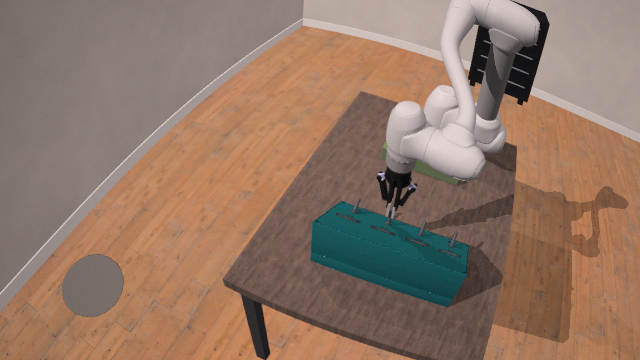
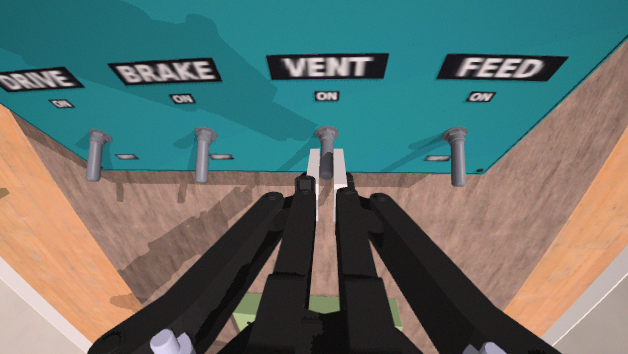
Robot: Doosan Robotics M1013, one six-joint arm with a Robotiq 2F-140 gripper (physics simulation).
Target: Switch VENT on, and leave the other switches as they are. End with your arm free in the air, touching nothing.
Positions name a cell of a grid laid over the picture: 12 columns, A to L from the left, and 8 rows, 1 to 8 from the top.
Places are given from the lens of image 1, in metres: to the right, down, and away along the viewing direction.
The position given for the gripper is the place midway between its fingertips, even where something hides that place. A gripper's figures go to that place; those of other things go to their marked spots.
gripper (image 1: H5): 0.23, 0.11, 1.40
teal switch box (image 1: H6): 0.22, 0.22, 1.21
